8 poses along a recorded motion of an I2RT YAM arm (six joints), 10 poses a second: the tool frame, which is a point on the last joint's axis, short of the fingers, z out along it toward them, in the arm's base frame.
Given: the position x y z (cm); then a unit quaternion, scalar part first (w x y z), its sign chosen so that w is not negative.
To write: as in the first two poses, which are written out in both.
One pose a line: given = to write
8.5, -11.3, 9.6, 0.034, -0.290, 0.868, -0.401 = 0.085, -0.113, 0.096, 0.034, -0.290, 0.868, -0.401
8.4, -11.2, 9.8, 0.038, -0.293, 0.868, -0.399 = 0.084, -0.112, 0.098, 0.038, -0.293, 0.868, -0.399
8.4, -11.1, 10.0, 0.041, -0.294, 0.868, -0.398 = 0.084, -0.111, 0.100, 0.041, -0.294, 0.868, -0.398
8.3, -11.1, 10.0, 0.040, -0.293, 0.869, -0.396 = 0.083, -0.111, 0.100, 0.040, -0.293, 0.869, -0.396
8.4, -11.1, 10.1, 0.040, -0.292, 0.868, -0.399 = 0.084, -0.111, 0.101, 0.040, -0.292, 0.868, -0.399
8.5, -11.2, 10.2, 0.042, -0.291, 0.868, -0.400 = 0.085, -0.112, 0.102, 0.042, -0.291, 0.868, -0.400
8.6, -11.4, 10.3, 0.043, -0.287, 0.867, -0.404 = 0.086, -0.114, 0.103, 0.043, -0.287, 0.867, -0.404
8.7, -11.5, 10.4, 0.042, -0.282, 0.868, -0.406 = 0.087, -0.115, 0.104, 0.042, -0.282, 0.868, -0.406
